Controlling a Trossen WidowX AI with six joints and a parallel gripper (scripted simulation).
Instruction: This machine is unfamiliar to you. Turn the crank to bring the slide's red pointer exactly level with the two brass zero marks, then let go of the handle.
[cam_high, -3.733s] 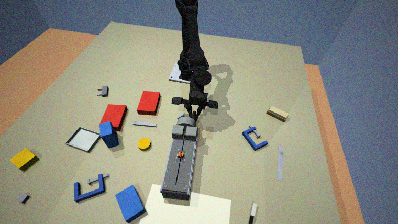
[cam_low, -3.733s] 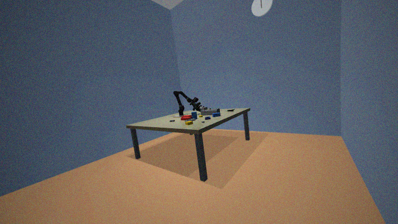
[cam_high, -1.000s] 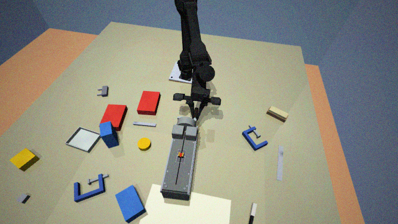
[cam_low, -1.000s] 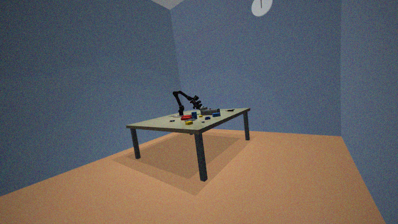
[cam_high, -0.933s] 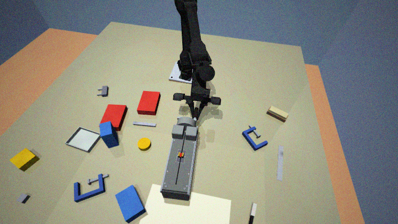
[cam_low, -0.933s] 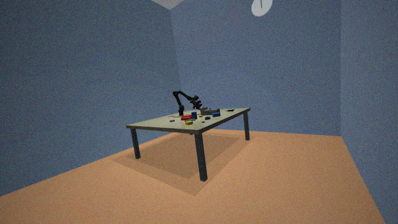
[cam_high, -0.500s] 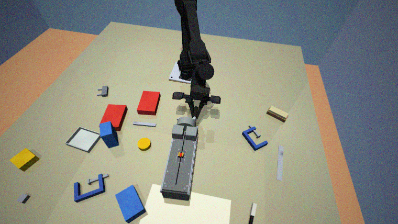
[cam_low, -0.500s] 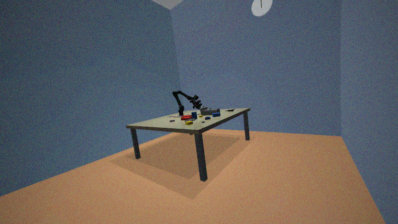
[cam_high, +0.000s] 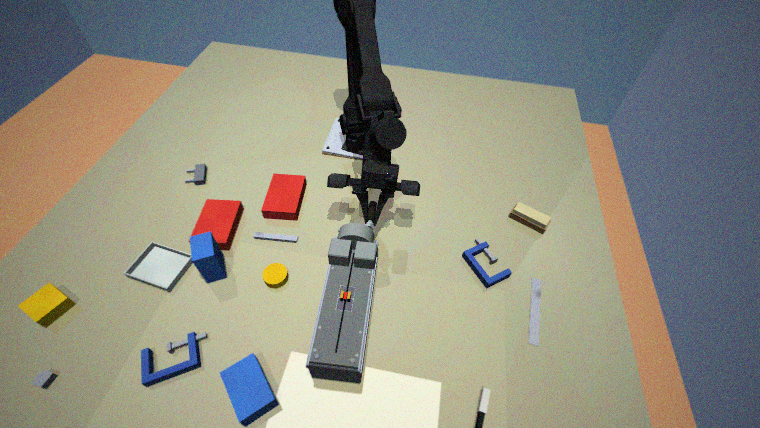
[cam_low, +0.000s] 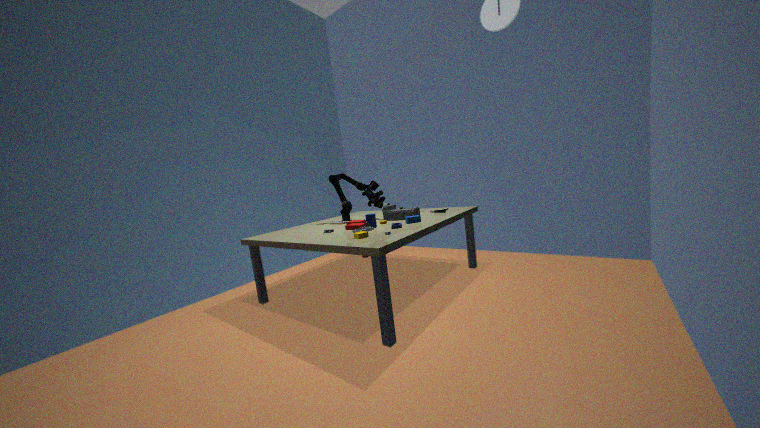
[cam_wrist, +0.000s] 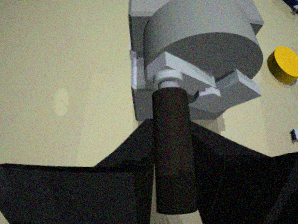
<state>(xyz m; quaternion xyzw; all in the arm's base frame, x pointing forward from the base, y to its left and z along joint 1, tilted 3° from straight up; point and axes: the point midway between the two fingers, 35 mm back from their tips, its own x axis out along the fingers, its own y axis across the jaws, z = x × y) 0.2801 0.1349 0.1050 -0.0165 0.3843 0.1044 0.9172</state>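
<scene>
My gripper tip is now 20 mm past the dark crank handle and 20 mm below it. Also, from my gripper tip: tan block (200 mm behind, 340 mm to the left, 70 mm below); then red pointer (170 mm ahead, 10 mm to the left); then grey strip (40 mm ahead, 370 mm to the left, 80 mm below).
</scene>
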